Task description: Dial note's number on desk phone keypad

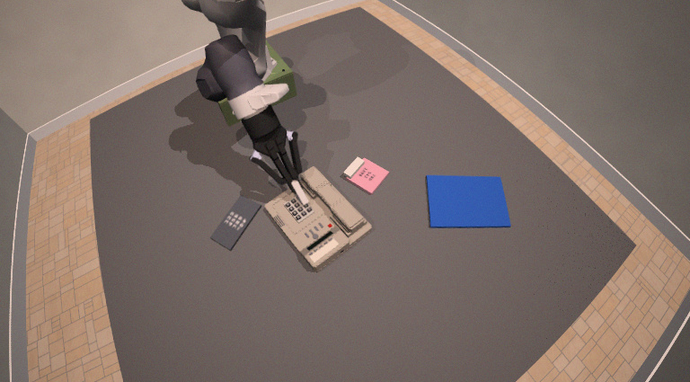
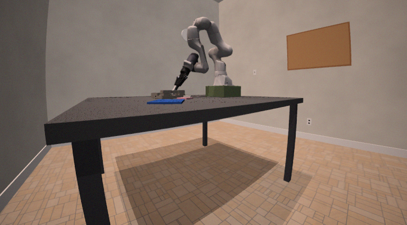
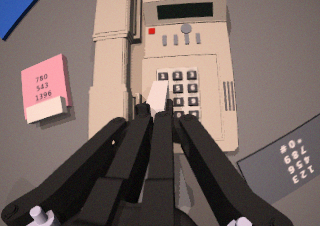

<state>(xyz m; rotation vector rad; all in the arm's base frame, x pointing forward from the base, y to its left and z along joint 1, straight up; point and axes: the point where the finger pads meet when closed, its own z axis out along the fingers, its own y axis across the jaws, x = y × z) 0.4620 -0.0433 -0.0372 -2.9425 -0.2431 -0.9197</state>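
The handset is 5 cm ahead of my hand, 6 cm to the left of it and 2 cm below it. Round my hand: pink note: 1 cm ahead, 19 cm to the left, 6 cm below; then blue mat: 22 cm ahead, 37 cm to the left, 6 cm below.
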